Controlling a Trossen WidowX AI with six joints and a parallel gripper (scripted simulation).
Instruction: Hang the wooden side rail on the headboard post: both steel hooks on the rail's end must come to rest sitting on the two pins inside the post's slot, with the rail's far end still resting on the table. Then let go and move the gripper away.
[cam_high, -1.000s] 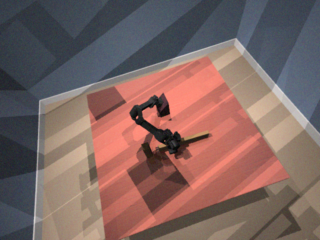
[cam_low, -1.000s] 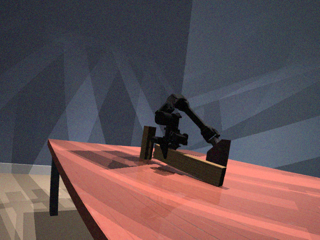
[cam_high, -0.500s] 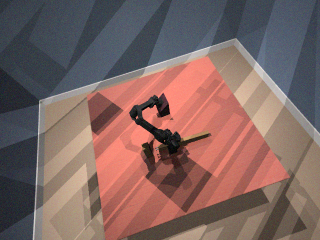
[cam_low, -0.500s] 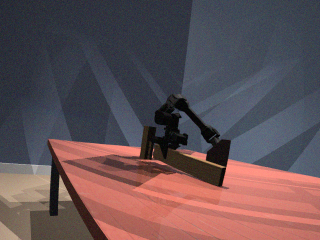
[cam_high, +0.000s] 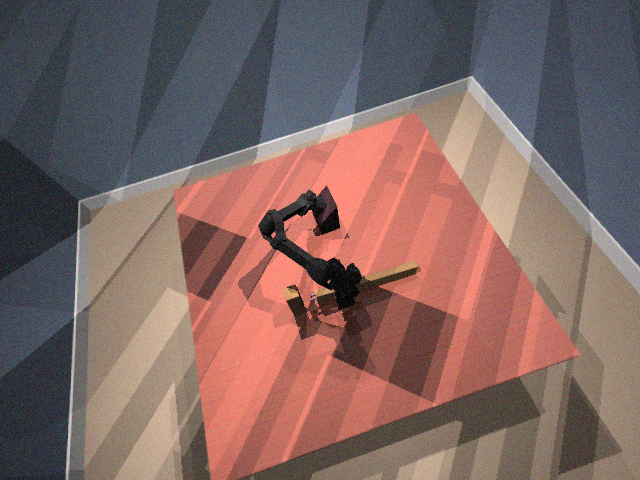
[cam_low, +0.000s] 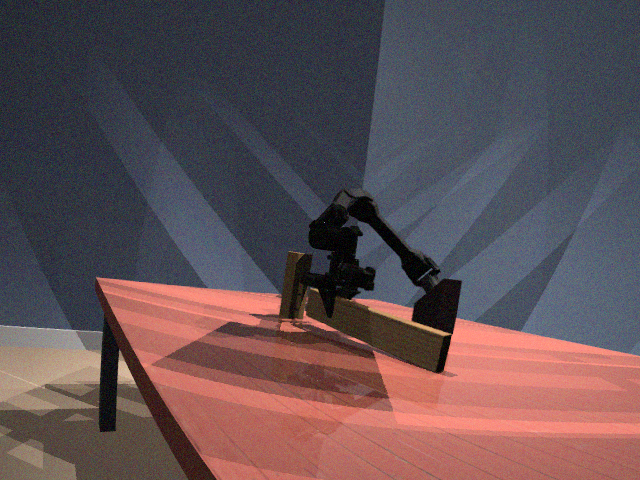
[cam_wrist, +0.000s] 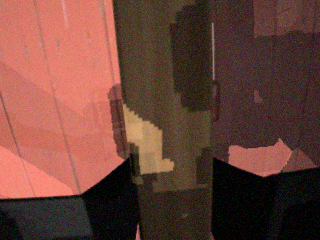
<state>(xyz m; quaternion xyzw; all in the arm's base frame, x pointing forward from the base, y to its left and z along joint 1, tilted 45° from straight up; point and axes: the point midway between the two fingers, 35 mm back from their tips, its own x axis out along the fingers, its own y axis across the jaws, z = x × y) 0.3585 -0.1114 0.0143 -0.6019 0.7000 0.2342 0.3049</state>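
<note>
Now: gripper tip 17 cm to the left of the headboard post, 4 cm below it and 2 cm past it.
</note>
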